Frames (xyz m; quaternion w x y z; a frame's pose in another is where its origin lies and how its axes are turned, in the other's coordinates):
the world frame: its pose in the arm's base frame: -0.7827 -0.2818 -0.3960 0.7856 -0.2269 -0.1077 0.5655
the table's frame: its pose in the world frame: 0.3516 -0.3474 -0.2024 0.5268 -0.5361 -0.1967 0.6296
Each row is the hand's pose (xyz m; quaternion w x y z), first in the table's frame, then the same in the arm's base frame.
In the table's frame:
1: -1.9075 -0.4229 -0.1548 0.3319 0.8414 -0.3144 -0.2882
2: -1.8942 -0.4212 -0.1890 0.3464 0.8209 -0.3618 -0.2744
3: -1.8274 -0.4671 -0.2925 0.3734 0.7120 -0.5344 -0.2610
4: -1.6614 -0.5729 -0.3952 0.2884 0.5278 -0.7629 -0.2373
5: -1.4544 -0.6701 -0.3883 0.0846 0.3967 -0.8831 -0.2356
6: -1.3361 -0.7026 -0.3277 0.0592 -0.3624 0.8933 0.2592
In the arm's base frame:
1: 0.5483 -0.1385 1.3353 0.4980 0.1156 0.4159 0.7521
2: 0.5669 -0.1139 1.3154 0.4582 0.1419 0.4054 0.7782
3: 0.5848 0.0032 1.2584 0.3271 0.2673 0.3318 0.8435
4: 0.5233 0.1858 1.1480 0.1394 0.4945 0.2511 0.8204
5: 0.3679 0.2992 1.0242 0.0456 0.7001 0.2357 0.6725
6: 0.2504 0.3101 0.9550 0.0553 0.7912 0.2515 0.5547

